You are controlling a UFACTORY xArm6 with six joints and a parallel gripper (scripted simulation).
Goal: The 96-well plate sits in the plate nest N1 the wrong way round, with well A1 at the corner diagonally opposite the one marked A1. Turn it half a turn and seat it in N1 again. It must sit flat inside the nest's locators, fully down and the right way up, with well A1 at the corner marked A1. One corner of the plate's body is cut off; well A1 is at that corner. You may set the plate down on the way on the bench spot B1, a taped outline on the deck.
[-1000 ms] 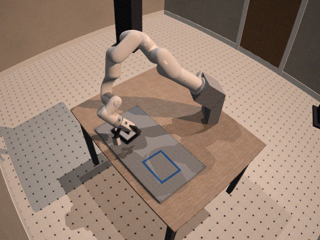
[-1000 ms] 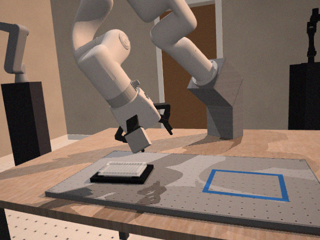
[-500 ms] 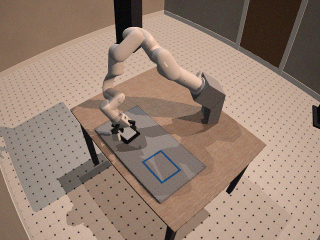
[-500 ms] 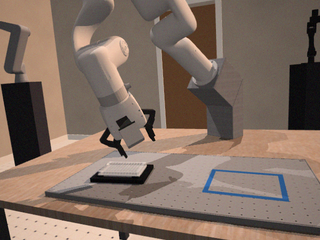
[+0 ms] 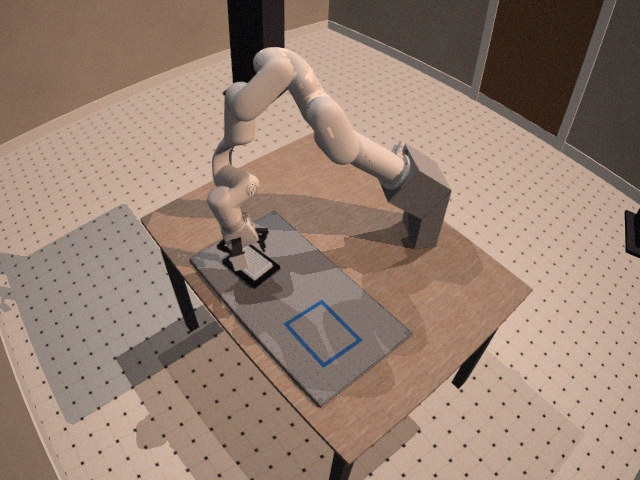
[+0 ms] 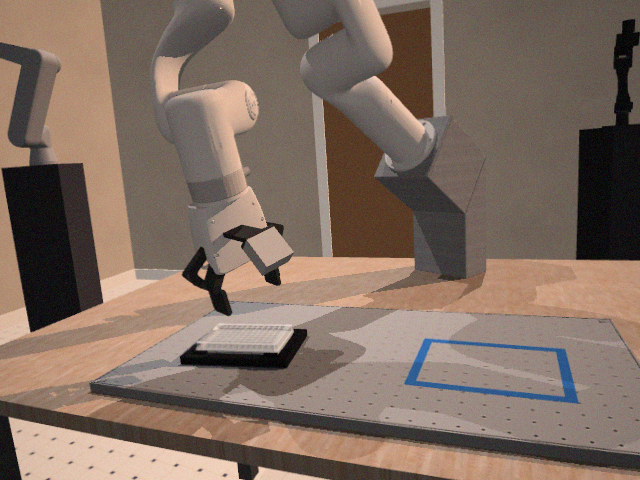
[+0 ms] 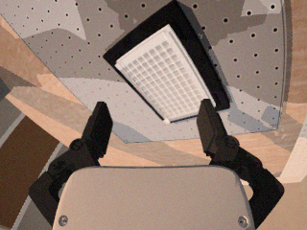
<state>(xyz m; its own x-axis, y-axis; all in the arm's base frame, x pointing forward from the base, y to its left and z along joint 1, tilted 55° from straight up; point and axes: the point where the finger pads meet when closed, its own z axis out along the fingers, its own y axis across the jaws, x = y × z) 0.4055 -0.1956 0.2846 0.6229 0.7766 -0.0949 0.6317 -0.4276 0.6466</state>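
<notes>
The 96-well plate is 80 mm below my hand, 20 mm behind it and 10 mm to the right of it. The rest, counted from my hand: black plate nest N1 (90 mm below, 20 mm behind, 10 mm to the right).
</notes>
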